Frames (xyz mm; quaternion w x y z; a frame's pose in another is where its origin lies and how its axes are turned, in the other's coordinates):
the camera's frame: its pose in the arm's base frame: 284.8 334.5 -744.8 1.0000 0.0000 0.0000 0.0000
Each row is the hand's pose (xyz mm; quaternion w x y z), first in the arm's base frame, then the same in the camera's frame.
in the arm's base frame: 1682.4 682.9 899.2 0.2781 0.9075 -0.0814 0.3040
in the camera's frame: 1397.6 348.4 1644.0 0.2781 0.9075 -0.0814 0.3040
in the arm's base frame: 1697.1 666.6 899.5 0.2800 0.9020 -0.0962 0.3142
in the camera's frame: 1412.3 332.1 1644.3 0.2800 0.9020 -0.0962 0.3142
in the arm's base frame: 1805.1 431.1 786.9 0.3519 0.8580 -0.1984 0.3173
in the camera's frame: 1520.3 96.6 1531.7 0.3519 0.8580 -0.1984 0.3173
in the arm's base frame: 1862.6 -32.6 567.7 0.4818 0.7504 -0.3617 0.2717
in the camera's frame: 1577.8 -367.1 1312.5 0.4818 0.7504 -0.3617 0.2717
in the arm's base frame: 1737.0 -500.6 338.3 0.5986 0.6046 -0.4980 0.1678
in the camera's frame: 1452.2 -835.1 1083.1 0.5986 0.6046 -0.4980 0.1678
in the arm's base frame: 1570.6 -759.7 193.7 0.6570 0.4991 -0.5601 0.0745
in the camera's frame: 1285.8 -1094.2 938.5 0.6570 0.4991 -0.5601 0.0745
